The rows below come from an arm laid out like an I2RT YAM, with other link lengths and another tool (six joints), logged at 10 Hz.
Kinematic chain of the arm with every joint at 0, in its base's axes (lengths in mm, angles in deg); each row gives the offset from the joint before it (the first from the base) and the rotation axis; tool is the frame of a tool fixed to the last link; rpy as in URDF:
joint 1: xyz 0 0 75.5 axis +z
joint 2: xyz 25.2 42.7 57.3 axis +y
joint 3: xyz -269.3 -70.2 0 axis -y
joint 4: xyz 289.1 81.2 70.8 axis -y
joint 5: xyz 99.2 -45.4 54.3 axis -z
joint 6: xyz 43.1 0 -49 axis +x
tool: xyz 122 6 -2 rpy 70.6 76.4 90
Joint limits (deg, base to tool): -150..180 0..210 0..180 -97..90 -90..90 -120..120
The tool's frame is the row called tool.
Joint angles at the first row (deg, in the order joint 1, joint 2, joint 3, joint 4, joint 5, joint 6):
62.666, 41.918, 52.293, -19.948, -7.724, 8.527
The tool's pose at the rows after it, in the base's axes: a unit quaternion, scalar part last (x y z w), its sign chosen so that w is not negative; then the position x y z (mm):
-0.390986 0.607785 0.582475 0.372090 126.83 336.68 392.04
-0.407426 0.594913 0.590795 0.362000 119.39 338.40 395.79
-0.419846 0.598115 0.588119 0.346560 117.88 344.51 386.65
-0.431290 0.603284 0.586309 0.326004 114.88 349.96 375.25
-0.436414 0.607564 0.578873 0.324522 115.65 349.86 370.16
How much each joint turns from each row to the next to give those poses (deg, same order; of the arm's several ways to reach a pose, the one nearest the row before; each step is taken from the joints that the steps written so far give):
0.086, 0.884, 0.530, -0.619, -1.677, -1.230
0.002, 0.087, 0.438, 0.001, -2.635, -0.880
-0.001, 1.399, 0.088, -0.438, -1.497, -0.878
0.088, 1.324, 0.001, -0.878, -1.669, -0.615
0.001, 0.179, -0.089, -0.705, 0.259, -0.879

